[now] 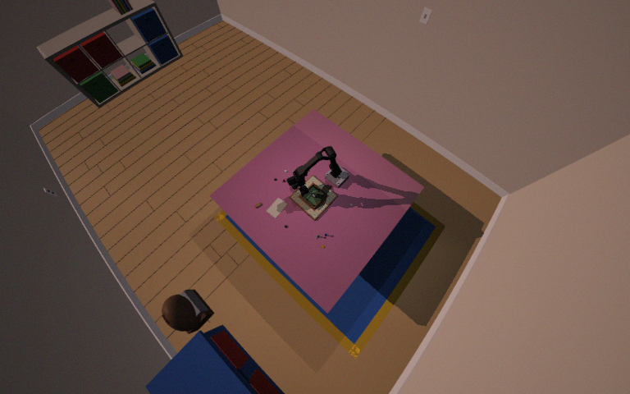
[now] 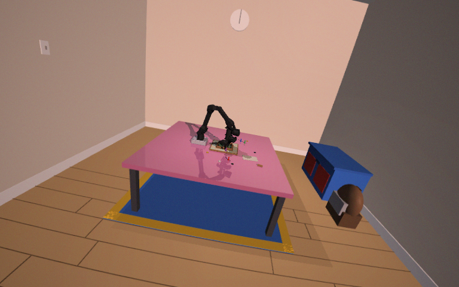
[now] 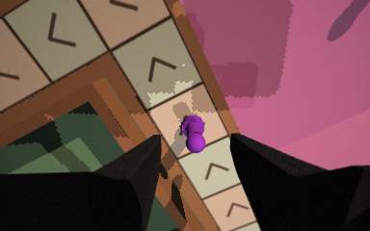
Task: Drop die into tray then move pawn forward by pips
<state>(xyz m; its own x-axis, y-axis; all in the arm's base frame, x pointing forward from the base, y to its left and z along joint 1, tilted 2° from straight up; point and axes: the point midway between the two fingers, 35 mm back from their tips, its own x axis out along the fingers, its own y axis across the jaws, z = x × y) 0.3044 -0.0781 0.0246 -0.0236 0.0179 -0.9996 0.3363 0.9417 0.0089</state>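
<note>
Right now the purple pawn is 20 mm below my gripper tip. Also, from my gripper tip: beige card: 250 mm ahead, 10 mm to the right, 40 mm below; then small brown block: 350 mm ahead, 120 mm to the right, 40 mm below.
</note>
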